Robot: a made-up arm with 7 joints. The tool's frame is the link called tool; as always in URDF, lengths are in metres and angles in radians. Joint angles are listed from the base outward. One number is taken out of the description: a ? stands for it. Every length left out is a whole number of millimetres.
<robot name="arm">
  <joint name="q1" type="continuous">
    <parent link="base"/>
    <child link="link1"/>
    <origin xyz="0.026 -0.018 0.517" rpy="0 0 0"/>
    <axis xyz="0 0 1"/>
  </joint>
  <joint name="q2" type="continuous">
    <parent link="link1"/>
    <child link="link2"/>
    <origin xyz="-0.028 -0.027 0" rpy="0 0 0"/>
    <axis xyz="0 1 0"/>
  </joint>
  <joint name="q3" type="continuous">
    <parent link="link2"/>
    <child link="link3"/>
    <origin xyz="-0.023 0 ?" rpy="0 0 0"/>
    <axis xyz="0 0 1"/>
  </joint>
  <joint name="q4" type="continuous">
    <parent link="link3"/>
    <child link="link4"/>
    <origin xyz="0.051 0.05 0" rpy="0 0 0"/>
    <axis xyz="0 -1 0"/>
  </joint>
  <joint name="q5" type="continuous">
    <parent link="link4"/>
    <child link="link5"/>
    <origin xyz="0.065 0 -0.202" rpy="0 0 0"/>
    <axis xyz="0 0 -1"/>
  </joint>
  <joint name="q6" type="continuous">
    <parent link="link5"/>
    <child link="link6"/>
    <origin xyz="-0.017 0.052 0" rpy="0 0 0"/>
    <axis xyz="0 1 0"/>
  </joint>
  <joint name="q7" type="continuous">
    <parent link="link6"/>
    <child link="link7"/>
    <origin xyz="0.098 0 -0.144" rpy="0 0 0"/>
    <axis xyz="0 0 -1"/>
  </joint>
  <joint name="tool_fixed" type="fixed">
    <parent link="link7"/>
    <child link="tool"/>
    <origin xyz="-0.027 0.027 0" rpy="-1.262 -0.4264 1.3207"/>
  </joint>
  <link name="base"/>
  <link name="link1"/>
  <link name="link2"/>
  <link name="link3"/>
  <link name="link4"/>
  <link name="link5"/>
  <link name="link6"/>
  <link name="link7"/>
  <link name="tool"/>
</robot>
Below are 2 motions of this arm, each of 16 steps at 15 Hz.
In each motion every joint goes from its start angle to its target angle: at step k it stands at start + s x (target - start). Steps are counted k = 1, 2, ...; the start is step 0. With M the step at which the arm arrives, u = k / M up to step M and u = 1 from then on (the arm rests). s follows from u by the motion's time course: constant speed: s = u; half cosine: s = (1 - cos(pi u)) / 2; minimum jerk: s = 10 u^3 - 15 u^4 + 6 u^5.
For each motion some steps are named. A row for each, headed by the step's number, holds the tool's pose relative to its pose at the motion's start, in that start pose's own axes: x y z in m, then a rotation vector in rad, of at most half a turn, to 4 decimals.
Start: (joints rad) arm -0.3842 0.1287 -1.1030 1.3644 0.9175 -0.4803 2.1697
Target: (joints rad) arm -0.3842 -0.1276 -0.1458 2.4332 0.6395 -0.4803 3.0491
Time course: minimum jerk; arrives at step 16
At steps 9, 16:
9: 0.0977 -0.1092 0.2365 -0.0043 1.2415 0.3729
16: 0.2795 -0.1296 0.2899 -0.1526 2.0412 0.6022

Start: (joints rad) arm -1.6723 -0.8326 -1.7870 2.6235 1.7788 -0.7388 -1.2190
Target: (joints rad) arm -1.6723 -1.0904 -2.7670 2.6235 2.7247 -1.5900 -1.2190
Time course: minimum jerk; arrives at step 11
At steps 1, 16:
1: -0.0023 -0.0006 -0.0010 -0.0054 0.0018 0.0085
16: -0.2160 -0.1706 -0.0765 -0.8545 0.3587 1.1689

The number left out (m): 0.357
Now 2 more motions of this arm.
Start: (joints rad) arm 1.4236 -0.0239 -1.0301 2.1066 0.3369 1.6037 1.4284
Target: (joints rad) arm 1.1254 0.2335 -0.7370 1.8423 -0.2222 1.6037 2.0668
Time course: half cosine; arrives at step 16
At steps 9, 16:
9: -0.0586 0.0932 -0.0986 -0.6140 0.1711 0.0733
16: -0.1001 0.1251 -0.1758 -1.0207 0.2063 0.0659

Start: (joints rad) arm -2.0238 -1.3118 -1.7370 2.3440 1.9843 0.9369 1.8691
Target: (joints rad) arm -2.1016 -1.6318 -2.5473 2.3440 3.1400 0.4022 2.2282
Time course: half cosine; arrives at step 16
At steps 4, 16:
4: 0.0566 -0.0303 0.0654 0.1561 0.1270 -0.1289
16: 0.3032 -0.3602 0.2795 1.1058 0.9741 -0.4279

